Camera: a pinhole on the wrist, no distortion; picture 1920 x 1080 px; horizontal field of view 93.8 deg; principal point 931.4 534.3 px. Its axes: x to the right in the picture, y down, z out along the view. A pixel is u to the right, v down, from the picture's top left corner.
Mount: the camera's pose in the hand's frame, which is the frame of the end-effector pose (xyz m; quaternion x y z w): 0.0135 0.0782 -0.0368 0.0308 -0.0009 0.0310 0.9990
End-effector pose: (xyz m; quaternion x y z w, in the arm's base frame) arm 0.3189 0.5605 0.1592 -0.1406 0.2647 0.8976 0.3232
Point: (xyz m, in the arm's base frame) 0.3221 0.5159 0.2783
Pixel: 201.4 589.8
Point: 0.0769 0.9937 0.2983
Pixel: 1609.7 232.4
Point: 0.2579 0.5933 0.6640
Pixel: 633.1 868.9
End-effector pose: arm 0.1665 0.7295 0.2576 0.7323 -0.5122 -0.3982 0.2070
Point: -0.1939 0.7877 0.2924
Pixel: 551.1 1019.0
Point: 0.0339 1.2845 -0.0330
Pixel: outside the picture
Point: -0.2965 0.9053 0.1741
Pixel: 527.8 739.9
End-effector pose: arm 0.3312 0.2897 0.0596 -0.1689 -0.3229 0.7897 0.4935
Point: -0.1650 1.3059 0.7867
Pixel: outside the picture
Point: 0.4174 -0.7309 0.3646
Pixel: outside the picture
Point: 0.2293 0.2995 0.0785
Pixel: 1274.3 355.0
